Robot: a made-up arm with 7 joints. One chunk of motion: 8 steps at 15 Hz.
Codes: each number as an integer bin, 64 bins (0 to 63) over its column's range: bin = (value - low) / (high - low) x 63, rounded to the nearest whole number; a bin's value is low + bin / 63 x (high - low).
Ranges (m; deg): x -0.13..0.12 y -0.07..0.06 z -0.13..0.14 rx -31..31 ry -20..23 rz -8..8
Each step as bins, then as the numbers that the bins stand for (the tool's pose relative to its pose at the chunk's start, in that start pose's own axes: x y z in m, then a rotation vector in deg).
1 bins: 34 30 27 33 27 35
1 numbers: 0.0049 -0.0081 -0.0143 1.48 -1.57 0.89
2 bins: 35 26 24 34 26 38
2 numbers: 0.0089 -0.0163 -0.0271 2.46 -2.25 1.65
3 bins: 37 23 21 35 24 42
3 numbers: 0.0168 -0.0225 -0.0400 3.44 -3.62 2.67
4 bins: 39 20 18 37 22 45
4 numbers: 0.0248 -0.0287 -0.0529 5.41 -4.98 3.43
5 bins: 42 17 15 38 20 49
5 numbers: 0.0367 -0.0349 -0.0657 6.40 -6.35 4.44
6 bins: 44 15 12 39 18 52
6 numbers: 0.0446 -0.0390 -0.0786 7.38 -7.71 5.21
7 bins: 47 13 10 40 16 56
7 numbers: 0.0565 -0.0432 -0.0871 8.37 -9.08 6.22
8 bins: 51 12 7 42 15 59
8 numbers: 0.0724 -0.0452 -0.1000 10.33 -9.76 6.98
